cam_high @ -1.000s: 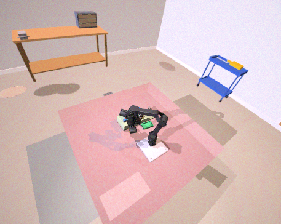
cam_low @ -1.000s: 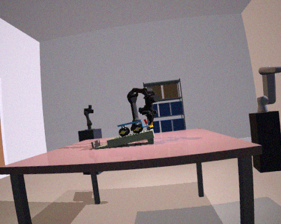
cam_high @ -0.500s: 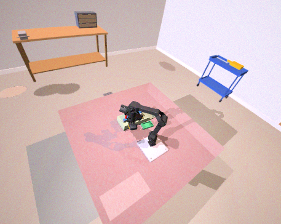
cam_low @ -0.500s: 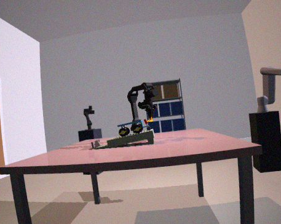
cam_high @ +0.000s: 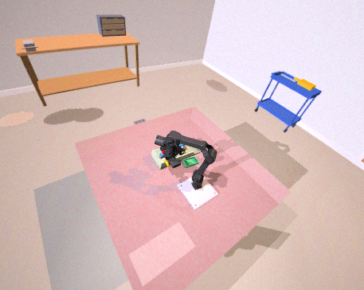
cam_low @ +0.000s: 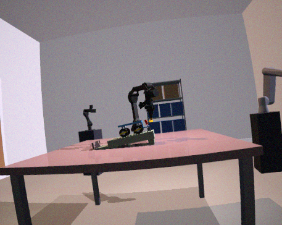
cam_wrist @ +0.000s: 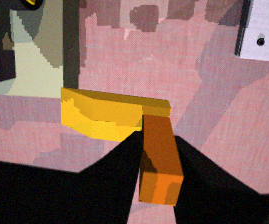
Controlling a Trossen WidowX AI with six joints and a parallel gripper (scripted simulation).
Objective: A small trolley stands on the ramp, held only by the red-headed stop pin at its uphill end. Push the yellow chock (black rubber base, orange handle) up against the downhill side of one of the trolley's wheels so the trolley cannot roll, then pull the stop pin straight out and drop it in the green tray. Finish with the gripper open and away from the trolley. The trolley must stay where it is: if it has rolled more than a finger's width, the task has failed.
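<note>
Right now my gripper tip is 2 cm short of the yellow chock and 1 cm above it. From my gripper tip the other things lie so: stop pin: 13 cm ahead, 4 cm below; then pale green ramp: 17 cm ahead, 12 cm to the right, 13 cm below; then blue-topped trolley: 17 cm ahead, 11 cm to the right, 6 cm below.
</note>
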